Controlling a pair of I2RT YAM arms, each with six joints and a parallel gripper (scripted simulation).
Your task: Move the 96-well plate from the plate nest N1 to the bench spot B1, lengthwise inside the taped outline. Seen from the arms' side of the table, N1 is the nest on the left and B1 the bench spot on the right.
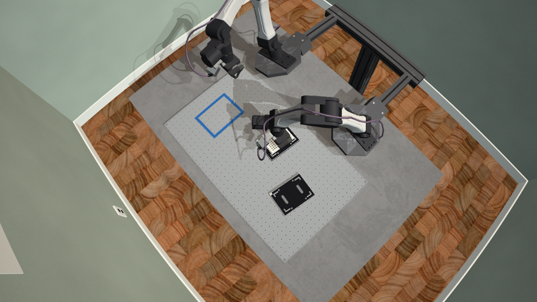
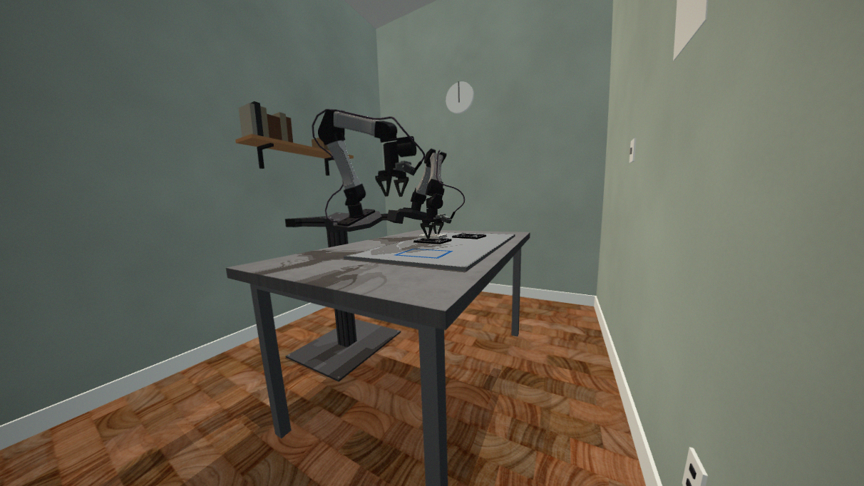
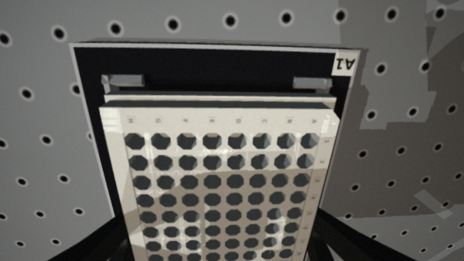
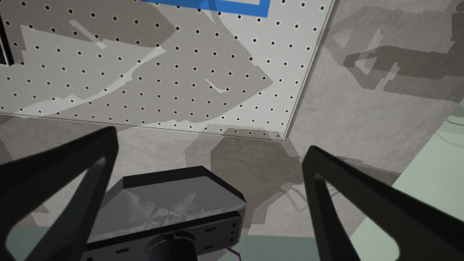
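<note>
Right now my left hand is right at the cream 96-well plate. Round my left hand: A1 label: 70 mm ahead, 60 mm to the right, 20 mm below.
</note>
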